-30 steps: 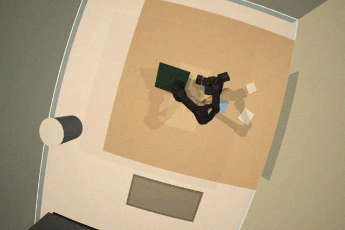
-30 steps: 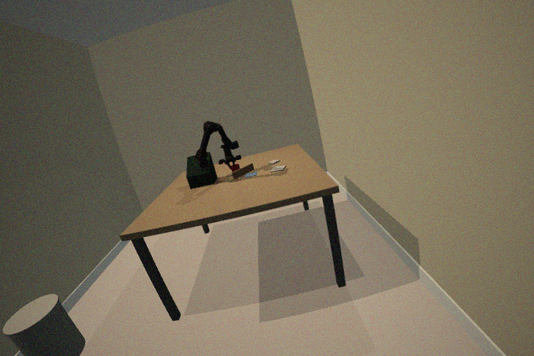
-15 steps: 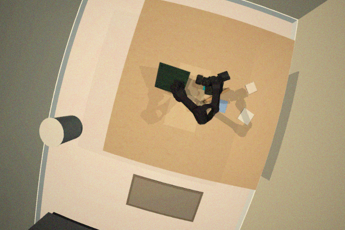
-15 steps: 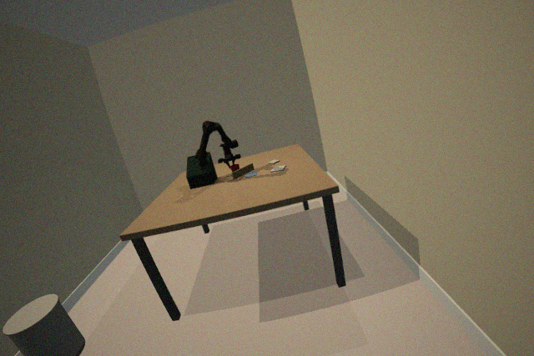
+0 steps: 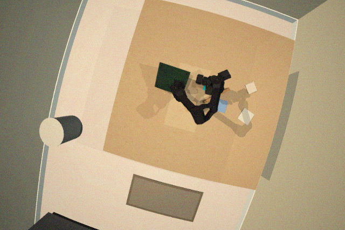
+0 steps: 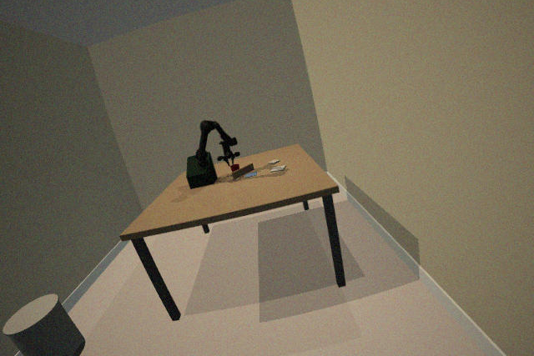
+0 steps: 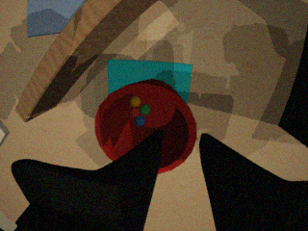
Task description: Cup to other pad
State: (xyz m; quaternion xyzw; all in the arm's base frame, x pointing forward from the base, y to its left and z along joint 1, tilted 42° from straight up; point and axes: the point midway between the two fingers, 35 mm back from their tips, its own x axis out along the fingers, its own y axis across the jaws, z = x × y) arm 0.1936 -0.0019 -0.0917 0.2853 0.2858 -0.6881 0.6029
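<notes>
The red cup is 3 cm ahead of my gripper tip and 4 cm below it. Round my gripper tip: pale blue pad: 15 cm ahead, 13 cm to the right, 8 cm below; then wooden bar: 9 cm ahead, 7 cm to the right, 6 cm below; then cyan pad: 3 cm ahead, 8 cm below.
</notes>
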